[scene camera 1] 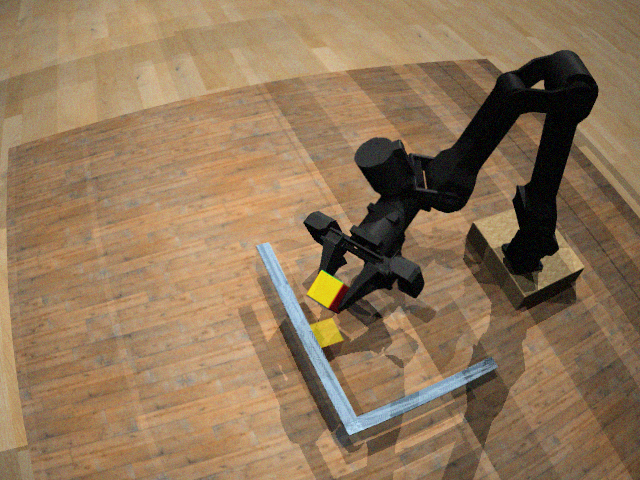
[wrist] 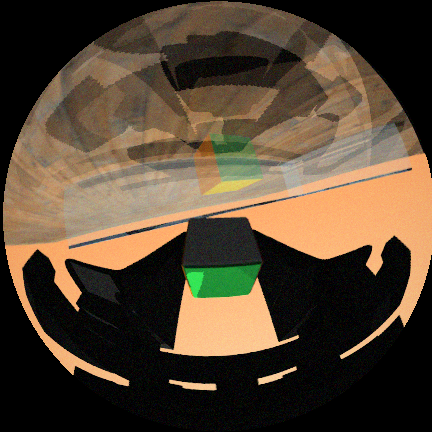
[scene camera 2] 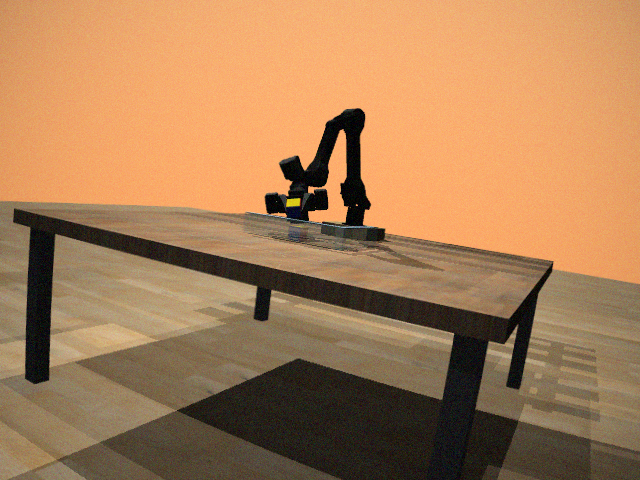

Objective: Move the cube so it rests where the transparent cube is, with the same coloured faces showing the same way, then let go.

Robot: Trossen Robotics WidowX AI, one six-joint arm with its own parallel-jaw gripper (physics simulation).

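Places are measured from the arm's base along level axes (x down, y back, z left), in metres.
Where they show: gripper, between the fingertips: [scene camera 1: 326,302] [wrist: 218,236] [scene camera 2: 294,212]; arm's base, origin of its link: [scene camera 1: 522,257] [scene camera 2: 354,225].
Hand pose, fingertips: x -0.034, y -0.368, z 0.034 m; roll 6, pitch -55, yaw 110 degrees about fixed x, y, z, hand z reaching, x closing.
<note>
Each offset is from my fingertips to the centre of the thing. "pt": to the spot under its first point.
The solid cube @(dx -0.013, dy +0.005, dz -0.007 m) [scene camera 1: 326,289] [scene camera 2: 293,202] [wrist: 222,240] is held above the table. Scene camera 1 shows its yellow face on top and red at the right; scene camera 2 shows yellow above dark blue; the wrist view shows black and green. My gripper [scene camera 1: 333,292] [wrist: 218,236] is shut on it, with a finger on each side. The transparent cube @(dx +0.055, dy -0.006, dz +0.028 m) [scene camera 1: 328,333] [scene camera 2: 296,232] [wrist: 237,160] is at table level, yellow on top, green towards the arm, close to the long wall. In scene camera 1 the two yellow faces are turned differently. The fingers partly hide the solid cube's sides.
A low L-shaped see-through wall with a pale blue top edge [scene camera 1: 291,299] runs beside the transparent cube, its short leg @(pt dx +0.015, dy +0.092, dz +0.159 m) [scene camera 1: 423,393] towards the front right. The arm stands on a block [scene camera 1: 488,253] at the right of the wooden table [scene camera 1: 155,217] [scene camera 2: 155,248].
</note>
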